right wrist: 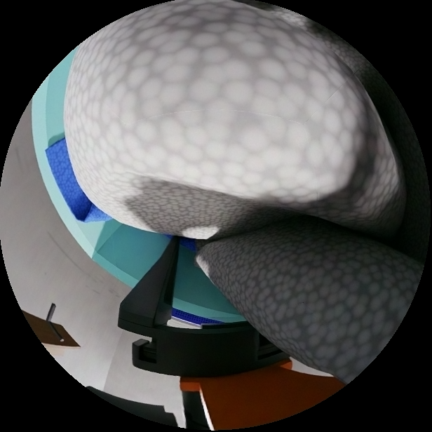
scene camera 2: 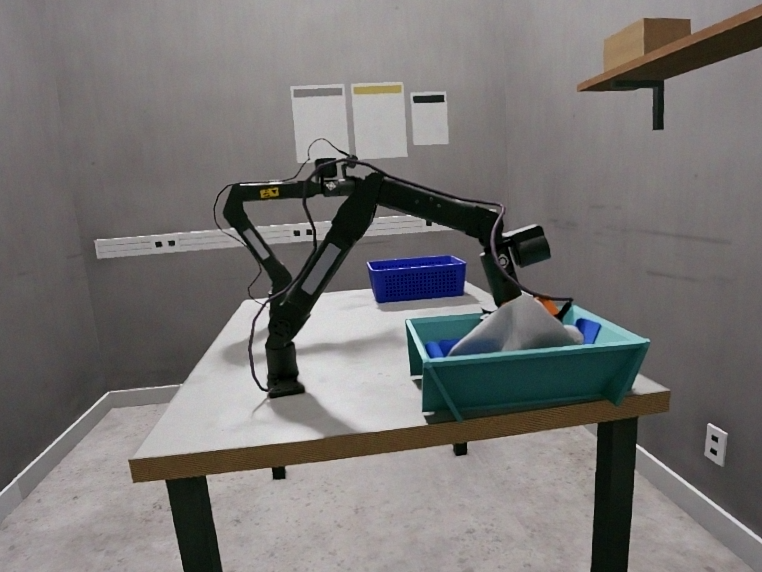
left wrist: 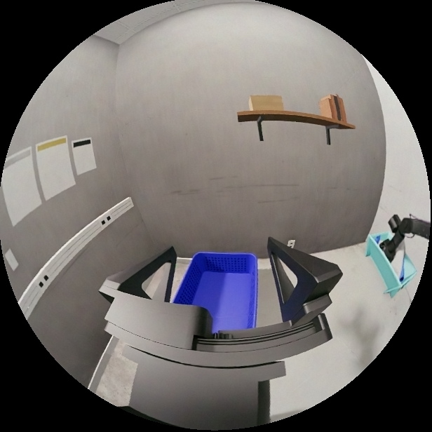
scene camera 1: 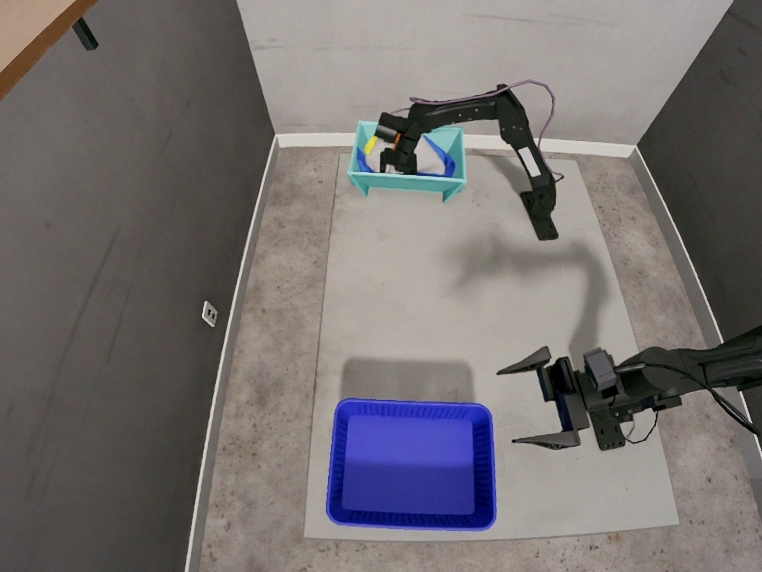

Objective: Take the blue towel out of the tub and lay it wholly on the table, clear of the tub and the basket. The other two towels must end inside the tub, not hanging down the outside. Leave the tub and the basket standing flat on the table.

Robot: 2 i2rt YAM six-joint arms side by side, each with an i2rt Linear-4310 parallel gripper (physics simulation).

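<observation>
The teal tub stands on the table and holds the towels. A grey towel is heaped on top. The blue towel shows at both sides beneath it. A yellow towel shows at the tub's left end in scene camera 1. My right gripper is partly open, low in the tub at the grey towel; one finger shows in its wrist view, and grey cloth hides the other. My left gripper is open and empty, near the basket.
The blue basket stands upright at the table's far end from the tub. A wall shelf carries boxes. The tub stands close to the table's edge in scene camera 2.
</observation>
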